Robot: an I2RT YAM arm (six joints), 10 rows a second.
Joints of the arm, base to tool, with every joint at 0 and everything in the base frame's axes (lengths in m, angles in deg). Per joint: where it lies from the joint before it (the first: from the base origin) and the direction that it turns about. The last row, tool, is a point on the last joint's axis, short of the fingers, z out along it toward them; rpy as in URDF.
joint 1: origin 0 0 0.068 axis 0 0 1
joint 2: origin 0.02 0.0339 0.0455 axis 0 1 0
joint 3: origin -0.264 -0.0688 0 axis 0 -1 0
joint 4: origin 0.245 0.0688 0.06 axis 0 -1 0
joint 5: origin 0.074 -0.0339 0.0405 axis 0 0 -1
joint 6: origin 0.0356 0 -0.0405 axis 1 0 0
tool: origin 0 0 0 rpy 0 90 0
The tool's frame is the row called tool.
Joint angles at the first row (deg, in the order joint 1, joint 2, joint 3, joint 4, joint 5, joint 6):
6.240, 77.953, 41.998, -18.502, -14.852, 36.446
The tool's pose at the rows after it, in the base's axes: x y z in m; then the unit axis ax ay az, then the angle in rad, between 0 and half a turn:
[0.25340 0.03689 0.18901 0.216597 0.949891 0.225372 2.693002]
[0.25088 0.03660 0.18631 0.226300 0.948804 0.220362 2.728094]
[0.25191 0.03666 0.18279 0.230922 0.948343 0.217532 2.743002]
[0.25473 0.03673 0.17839 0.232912 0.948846 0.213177 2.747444]
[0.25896 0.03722 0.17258 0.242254 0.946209 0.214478 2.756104]
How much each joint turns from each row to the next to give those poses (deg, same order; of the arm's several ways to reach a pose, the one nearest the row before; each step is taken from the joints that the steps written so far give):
0.001, -0.919, -0.001, -2.797, 0.001, 0.001
0.000, 0.218, 0.001, -1.772, 0.021, 0.852
0.000, 0.853, -0.001, -0.020, 0.088, 0.394
0.000, 1.247, 0.001, 0.808, 0.393, 0.043
0.000, 1.726, 0.000, 1.464, -0.044, 1.115

